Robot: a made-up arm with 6 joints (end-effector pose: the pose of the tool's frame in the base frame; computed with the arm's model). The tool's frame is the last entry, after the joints.
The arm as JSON. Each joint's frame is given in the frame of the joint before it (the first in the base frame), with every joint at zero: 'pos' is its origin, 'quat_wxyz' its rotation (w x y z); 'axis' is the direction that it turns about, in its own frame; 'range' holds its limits. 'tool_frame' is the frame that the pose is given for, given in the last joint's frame.
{
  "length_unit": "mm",
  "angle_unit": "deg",
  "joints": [
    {
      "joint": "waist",
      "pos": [
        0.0,
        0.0,
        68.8
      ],
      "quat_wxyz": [
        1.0,
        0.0,
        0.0,
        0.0
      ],
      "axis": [
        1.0,
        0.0,
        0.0
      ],
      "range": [
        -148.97,
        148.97
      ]
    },
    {
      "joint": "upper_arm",
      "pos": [
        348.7,
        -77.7,
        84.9
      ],
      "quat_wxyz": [
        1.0,
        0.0,
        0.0,
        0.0
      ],
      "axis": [
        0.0,
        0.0,
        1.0
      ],
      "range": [
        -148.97,
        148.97
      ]
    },
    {
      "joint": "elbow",
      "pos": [
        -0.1,
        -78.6,
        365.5
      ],
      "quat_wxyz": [
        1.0,
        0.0,
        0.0,
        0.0
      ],
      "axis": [
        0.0,
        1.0,
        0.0
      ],
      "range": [
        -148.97,
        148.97
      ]
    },
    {
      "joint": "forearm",
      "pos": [
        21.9,
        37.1,
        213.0
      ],
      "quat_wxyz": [
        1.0,
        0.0,
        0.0,
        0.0
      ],
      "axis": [
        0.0,
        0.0,
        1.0
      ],
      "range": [
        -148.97,
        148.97
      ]
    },
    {
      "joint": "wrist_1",
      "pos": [
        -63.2,
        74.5,
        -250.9
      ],
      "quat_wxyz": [
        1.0,
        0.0,
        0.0,
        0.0
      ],
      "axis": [
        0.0,
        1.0,
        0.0
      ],
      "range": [
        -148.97,
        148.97
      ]
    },
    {
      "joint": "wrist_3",
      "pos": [
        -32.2,
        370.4,
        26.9
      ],
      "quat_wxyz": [
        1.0,
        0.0,
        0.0,
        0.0
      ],
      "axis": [
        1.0,
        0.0,
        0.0
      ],
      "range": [
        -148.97,
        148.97
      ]
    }
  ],
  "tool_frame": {
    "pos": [
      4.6,
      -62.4,
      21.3
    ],
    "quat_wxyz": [
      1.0,
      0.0,
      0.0,
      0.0
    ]
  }
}
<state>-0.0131 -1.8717 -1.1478 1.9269 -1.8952 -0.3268</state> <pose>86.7 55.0 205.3 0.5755 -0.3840 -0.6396 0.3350</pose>
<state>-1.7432 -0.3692 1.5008 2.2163 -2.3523 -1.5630</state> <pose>70.9 785.9 345.1 0.7599 -0.4062 -0.3681 -0.3493</pose>
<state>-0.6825 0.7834 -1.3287 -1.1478 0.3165 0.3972</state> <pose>277.2 579.1 593.6 0.8859 0.4013 -0.2238 0.0630</pose>
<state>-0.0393 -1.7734 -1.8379 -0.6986 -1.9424 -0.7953</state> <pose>696.1 -166.1 732.0 0.6974 0.4595 0.5158 0.1912</pose>
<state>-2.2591 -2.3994 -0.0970 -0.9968 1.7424 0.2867</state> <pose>237.4 637.0 109.5 0.5859 0.4517 -0.6682 -0.0787</pose>
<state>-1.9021 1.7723 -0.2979 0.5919 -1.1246 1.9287</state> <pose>93.1 398.8 312.7 0.2439 0.5611 0.7900 0.0396</pose>
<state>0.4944 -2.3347 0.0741 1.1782 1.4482 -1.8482</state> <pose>750.1 -126.1 547.0 0.7359 -0.0922 0.5683 0.3562</pose>
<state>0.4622 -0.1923 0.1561 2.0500 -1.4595 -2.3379</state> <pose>-90.6 -542.4 300.6 0.7480 -0.0311 -0.6037 -0.2741</pose>
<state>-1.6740 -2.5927 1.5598 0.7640 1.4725 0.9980</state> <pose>459.4 777.6 218.9 0.6484 0.7221 0.1055 -0.2169</pose>
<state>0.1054 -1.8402 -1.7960 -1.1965 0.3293 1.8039</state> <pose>561.0 -200.2 900.4 0.2048 0.0435 -0.9713 0.1132</pose>
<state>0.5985 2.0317 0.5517 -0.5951 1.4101 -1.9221</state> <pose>-85.0 -169.1 308.7 0.0243 -0.7934 -0.1371 0.5925</pose>
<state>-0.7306 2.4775 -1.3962 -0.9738 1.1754 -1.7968</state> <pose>167.2 413.2 863.4 0.3514 -0.3194 -0.0620 0.8779</pose>
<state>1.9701 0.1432 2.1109 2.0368 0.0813 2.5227</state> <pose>531.9 -581.3 -606.8 0.6662 0.2685 -0.6246 -0.3065</pose>
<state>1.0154 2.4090 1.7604 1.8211 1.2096 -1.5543</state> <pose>371.8 -687.9 611.2 0.7973 0.2919 0.1900 -0.4930</pose>
